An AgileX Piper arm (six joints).
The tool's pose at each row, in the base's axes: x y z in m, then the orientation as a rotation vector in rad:
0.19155 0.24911 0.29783 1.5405 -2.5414 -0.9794
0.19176 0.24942 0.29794 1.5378 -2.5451 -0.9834
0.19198 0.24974 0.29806 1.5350 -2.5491 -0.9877
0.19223 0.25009 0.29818 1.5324 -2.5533 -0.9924
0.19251 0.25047 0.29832 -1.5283 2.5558 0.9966
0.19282 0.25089 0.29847 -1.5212 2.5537 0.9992
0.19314 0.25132 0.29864 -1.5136 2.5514 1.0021
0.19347 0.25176 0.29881 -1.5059 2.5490 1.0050
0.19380 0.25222 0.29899 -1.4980 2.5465 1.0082
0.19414 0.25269 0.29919 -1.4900 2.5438 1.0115
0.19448 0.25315 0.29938 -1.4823 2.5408 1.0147
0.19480 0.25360 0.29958 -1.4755 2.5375 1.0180
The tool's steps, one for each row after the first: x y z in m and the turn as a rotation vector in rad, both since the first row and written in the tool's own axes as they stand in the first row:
-0.00039 -0.00001 0.00000 0.0001 -0.0042 0.0016
-0.00080 -0.00002 -0.00001 0.0002 -0.0087 0.0033
-0.00124 -0.00005 -0.00001 0.0004 -0.0137 0.0048
-0.00173 -0.00008 -0.00002 0.0007 -0.0191 0.0064
-0.00228 -0.00011 -0.00002 0.0011 -0.0249 0.0081
-0.00284 -0.00014 -0.00005 0.0014 -0.0311 0.0099
-0.00341 -0.00018 -0.00007 0.0017 -0.0374 0.0116
-0.00400 -0.00020 -0.00009 0.0018 -0.0440 0.0135
-0.00462 -0.00022 -0.00012 0.0020 -0.0507 0.0152
-0.00522 -0.00024 -0.00015 0.0021 -0.0574 0.0167
-0.00580 -0.00025 -0.00019 0.0021 -0.0638 0.0178

